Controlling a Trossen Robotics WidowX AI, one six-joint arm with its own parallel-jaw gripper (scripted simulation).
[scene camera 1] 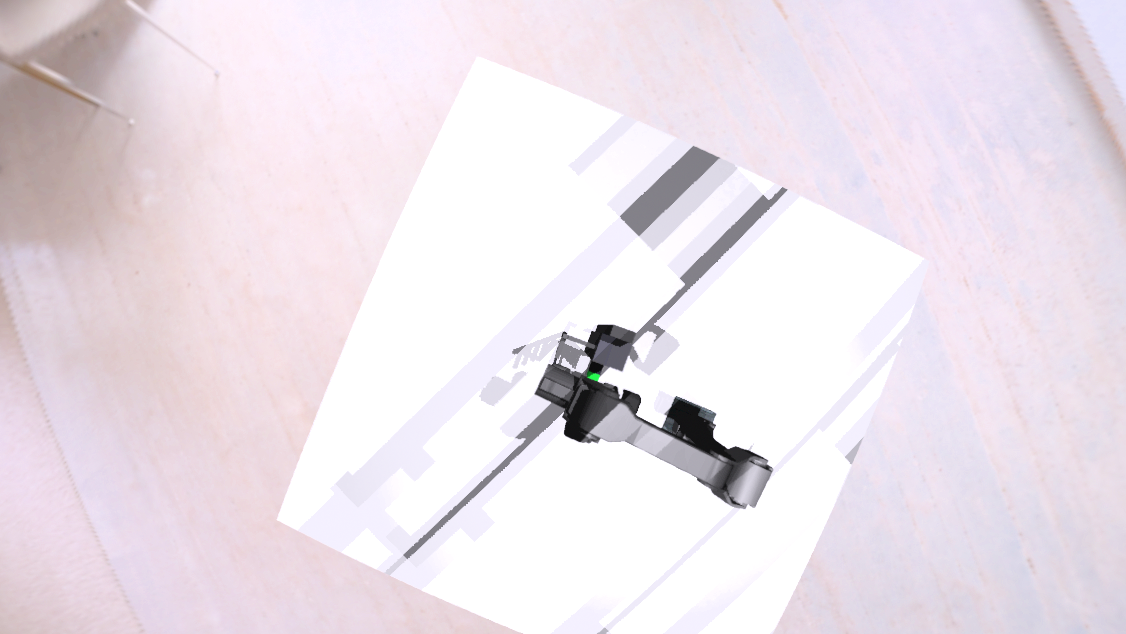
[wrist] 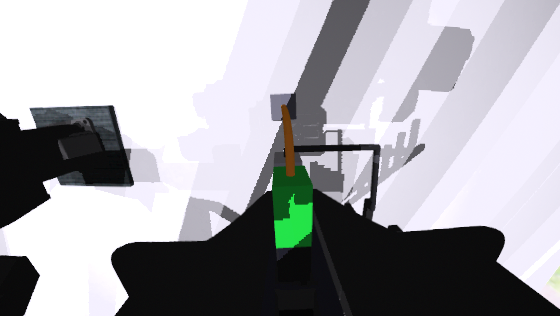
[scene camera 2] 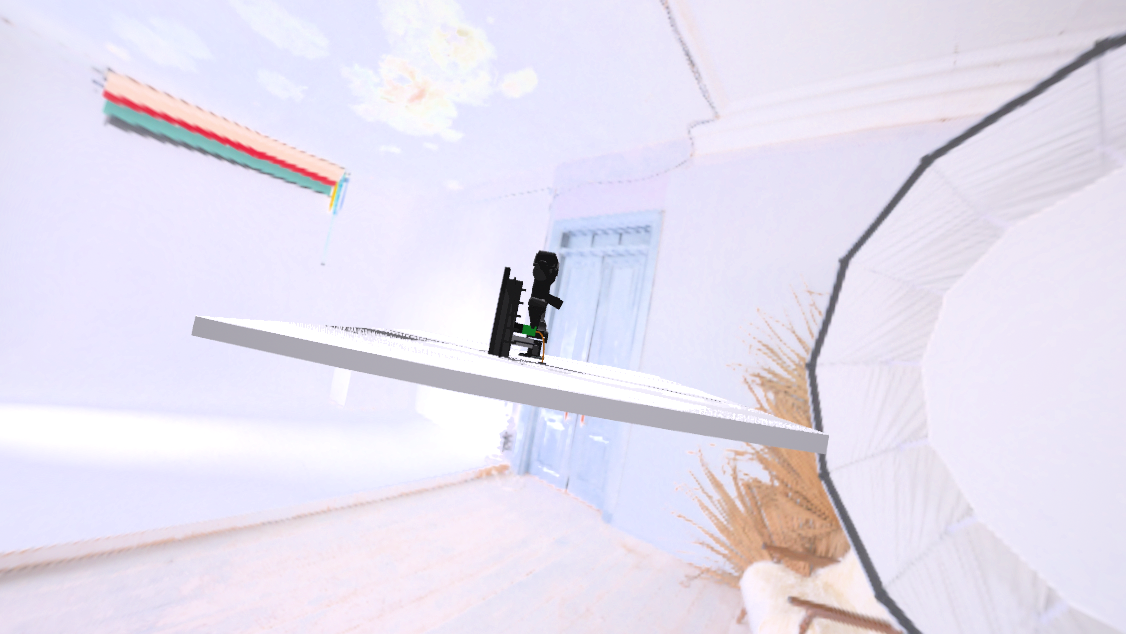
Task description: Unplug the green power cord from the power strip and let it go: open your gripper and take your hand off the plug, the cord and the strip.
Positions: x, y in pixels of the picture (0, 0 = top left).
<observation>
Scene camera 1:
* black power strip: 617, 348
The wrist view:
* gripper: 291, 196
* green plug: 292, 196
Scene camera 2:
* gripper: 532, 328
</observation>
